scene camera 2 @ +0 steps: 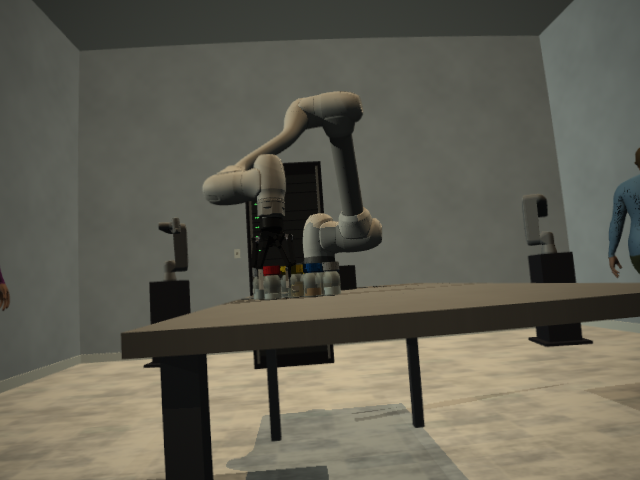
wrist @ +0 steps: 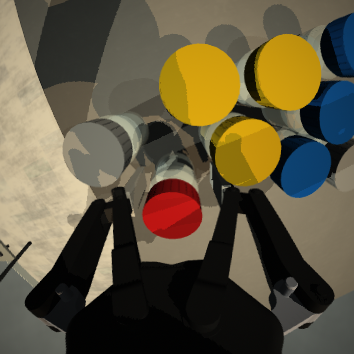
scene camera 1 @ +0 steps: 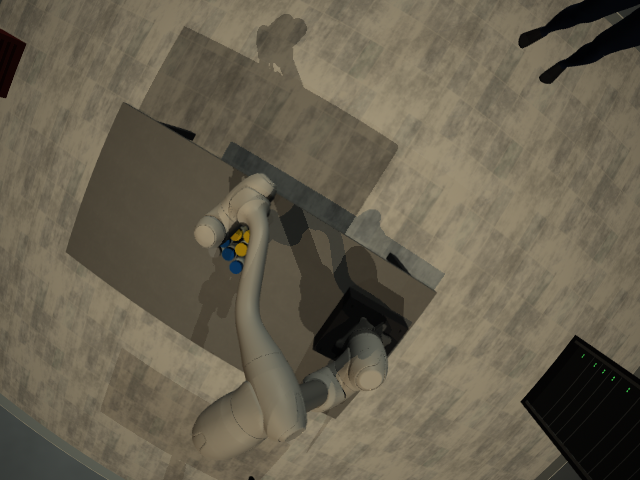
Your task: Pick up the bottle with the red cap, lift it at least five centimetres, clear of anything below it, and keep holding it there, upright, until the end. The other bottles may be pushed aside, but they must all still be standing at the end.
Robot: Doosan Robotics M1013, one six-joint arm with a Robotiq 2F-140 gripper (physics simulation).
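Places are measured from the arm's base along level axes (x ahead, y left, z up), in metres.
Pixels of known places: gripper, between the fingertips: (scene camera 2: 274, 288) (wrist: 177, 173); arm's base, origin of its link: (scene camera 1: 363, 341).
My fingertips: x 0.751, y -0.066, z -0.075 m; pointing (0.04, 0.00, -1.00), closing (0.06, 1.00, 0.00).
Observation:
Ahead of a thing's pixels: the offset from my fingertips to its top centre. Level surfaces: height alone.
The bottle with the red cap {dz +0.072, dx +0.009, dy -0.005 m} (scene camera 2: 271, 270) (wrist: 172, 216) stands upright on the table {dz -0.033 m} (scene camera 2: 413, 304) (scene camera 1: 155, 206); in scene camera 1 the arm hides it. My gripper (scene camera 2: 274, 258) (wrist: 177, 173) is open, pointing down, with its fingertips near the height of the red cap. In the wrist view the cap shows between the two fingers, and neither visibly grips it. A grey-capped bottle {dz +0.072, dx -0.057, dy -0.059 m} (wrist: 94, 154) stands close by the left fingertip. A yellow-capped bottle {dz +0.072, dx -0.041, dy +0.062 m} (wrist: 247, 151) stands close by the right fingertip.
Two more yellow-capped bottles {dz +0.072, dx -0.094, dy +0.029 m} (wrist: 199, 84) {dz +0.072, dx -0.099, dy +0.096 m} (wrist: 287, 72) and several blue-capped bottles {dz +0.072, dx -0.020, dy +0.118 m} (wrist: 302, 167) {dz +0.072, dx -0.128, dy +0.173 m} (scene camera 1: 235, 267) (scene camera 2: 313, 267) stand grouped beyond the right finger. A pale-capped bottle {dz +0.072, dx -0.016, dy +0.181 m} (wrist: 346, 167) (scene camera 2: 330, 266) stands at the group's edge. The table edge lies left in the wrist view.

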